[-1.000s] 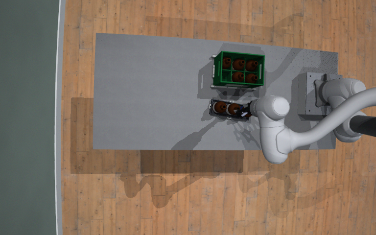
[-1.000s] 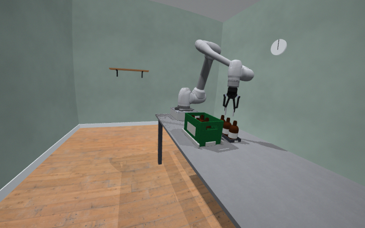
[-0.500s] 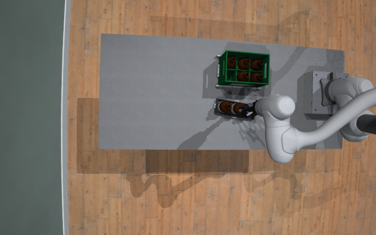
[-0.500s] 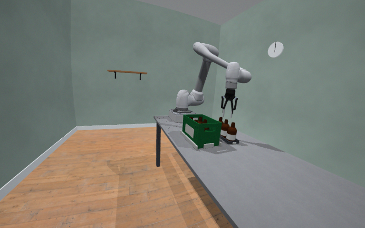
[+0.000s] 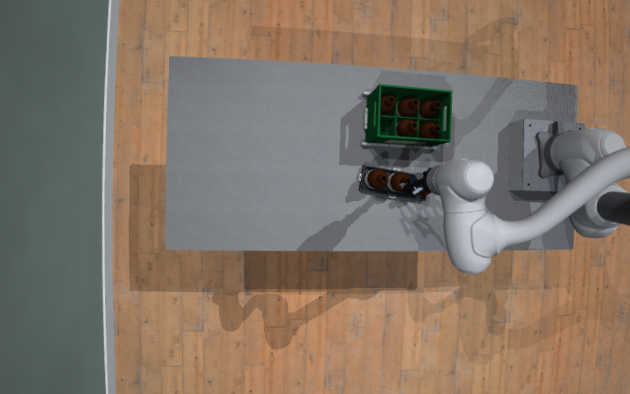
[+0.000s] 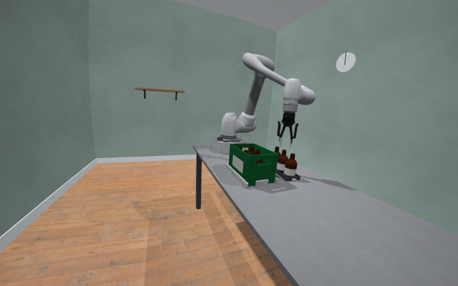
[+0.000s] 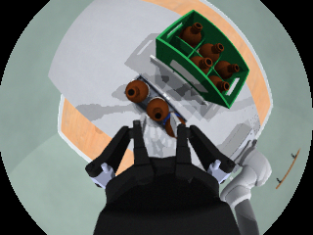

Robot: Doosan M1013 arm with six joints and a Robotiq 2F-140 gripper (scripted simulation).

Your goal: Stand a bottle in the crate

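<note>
The brown bottle lies 12 cm below my hand. Also, from my hand: green crate: 24 cm to the right, 12 cm below, 4 cm behind; dark tray: 19 cm below.
</note>
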